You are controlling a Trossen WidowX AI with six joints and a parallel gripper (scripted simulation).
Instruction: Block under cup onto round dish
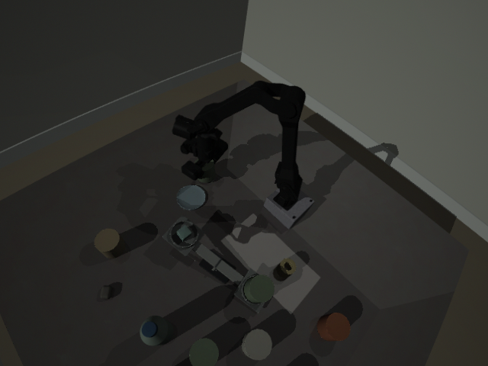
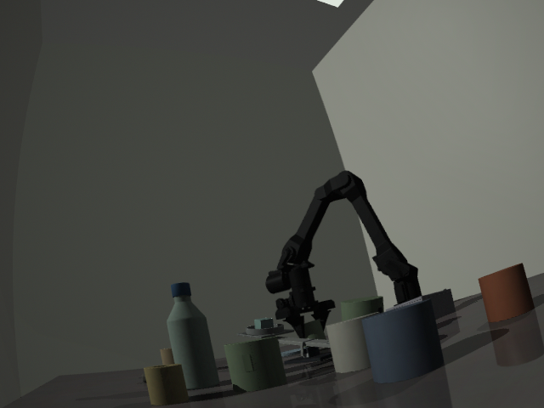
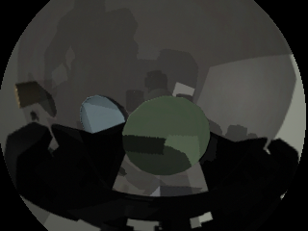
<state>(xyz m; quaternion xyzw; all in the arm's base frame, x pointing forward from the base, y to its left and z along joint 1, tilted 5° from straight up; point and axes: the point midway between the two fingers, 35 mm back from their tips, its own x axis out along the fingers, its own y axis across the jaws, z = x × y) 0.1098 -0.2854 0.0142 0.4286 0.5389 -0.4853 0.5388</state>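
Right now the teal block is 22 cm ahead of my gripper tip, 16 cm to the left of it and 6 cm above it. From my gripper tip the other things lie so: balance 28 cm to the left, 20 cm ahead, 1 cm above; tan cylinder 41 cm ahead, 1 cm above; round light-blue dish 10 cm ahead, 4 cm to the left, 2 cm below.
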